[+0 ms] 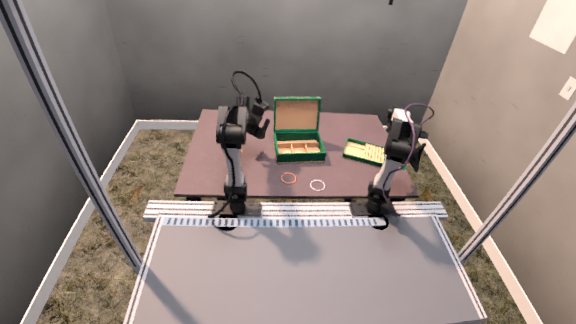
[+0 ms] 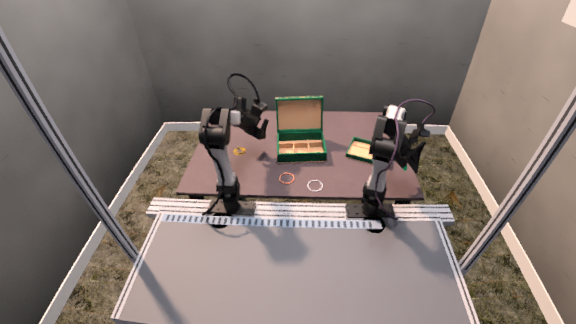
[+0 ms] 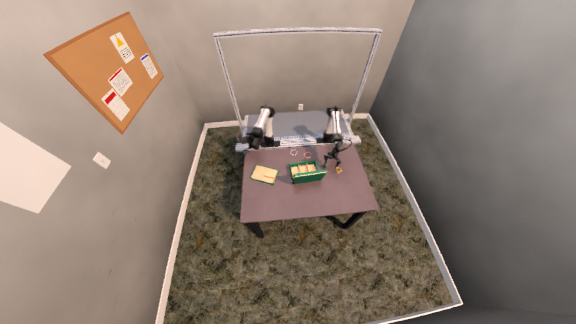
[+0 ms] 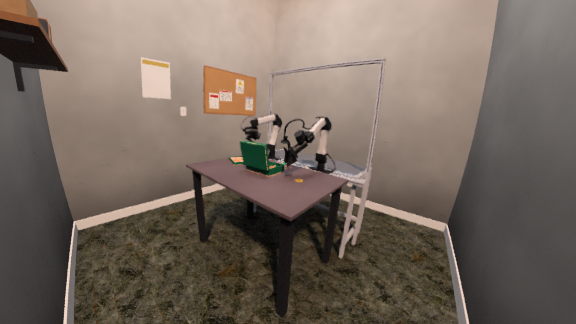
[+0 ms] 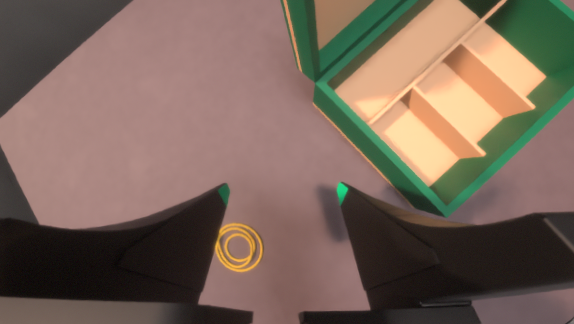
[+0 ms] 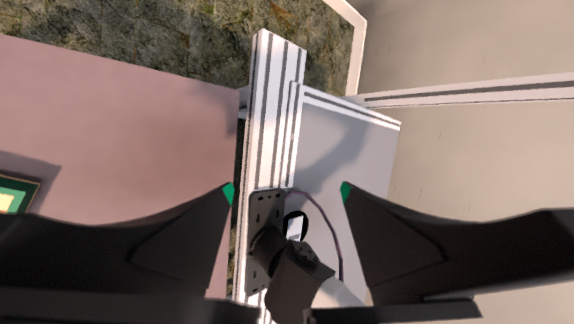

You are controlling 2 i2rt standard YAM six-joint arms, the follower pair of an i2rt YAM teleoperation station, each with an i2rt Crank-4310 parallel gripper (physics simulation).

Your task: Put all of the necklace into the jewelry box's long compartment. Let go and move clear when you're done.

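Frame: origin at the left arm's base, x right, y up, z back, level; metres.
Seen in the pictures: left gripper, fingertip midpoint: [image 1: 257, 133] [image 2: 258, 134] [image 3: 329, 167] [image 4: 285, 165] [image 5: 283, 185]; right gripper, fingertip midpoint: [image 1: 410, 170] [image 2: 411, 171] [image 4: 256, 142] [image 6: 286, 184]; left arm's base, origin of the base link: [image 1: 237, 209] [image 2: 232, 208] [image 3: 325, 141] [image 4: 320, 170]; right arm's base, origin of the base link: [image 1: 372, 209] [image 2: 369, 211] [image 3: 270, 144] [image 4: 271, 158] [image 6: 263, 241].
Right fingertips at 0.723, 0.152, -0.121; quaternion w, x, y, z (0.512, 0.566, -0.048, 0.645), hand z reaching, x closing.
Observation:
Pixels of each thing's top centre, then the offset from my right fingertips to it, as dx, dy, dz. "pt": a spot on its surface instead.
- necklace, middle of its top: [image 5: 237, 248] [image 1: 235, 150] [image 2: 239, 150] [image 4: 299, 179] [image 3: 338, 169] -0.778, -0.136, -0.244
- shallow green tray, middle of its top: [image 2: 370, 149] [image 1: 365, 150] [image 3: 264, 173] [image 4: 239, 158] -0.115, -0.116, -0.276
- orange ring-shaped band, surface spot: [image 1: 288, 183] [image 2: 285, 183] pt -0.514, -0.138, -0.031
The necklace [image 1: 242, 150] [image 2: 239, 151] [image 3: 339, 170] [image 4: 298, 180] [image 5: 261, 248] is a thin yellow coil lying flat on the table. The green jewelry box [image 1: 300, 157] [image 2: 301, 157] [image 3: 309, 178] [image 4: 255, 156] [image 5: 375, 145] stands with its lid up. Its long compartment [image 5: 410, 55] runs along the lid side and looks empty where it shows. My left gripper [image 1: 266, 128] [image 2: 265, 129] [image 3: 332, 165] [image 5: 283, 185] is open and empty, above the table between box and necklace. My right gripper [image 1: 421, 157] [image 2: 421, 157] [image 6: 286, 184] is open and empty, raised at the table's side, away from the box.
A shallow green tray [image 1: 362, 160] [image 2: 359, 160] [image 6: 33, 186] lies beside the box, near the right arm. An orange ring-shaped band [image 1: 288, 183] [image 2: 286, 183] and a white one [image 1: 317, 190] [image 2: 315, 191] lie between the box and the arm rail. The raised lid stands on the box's far side.

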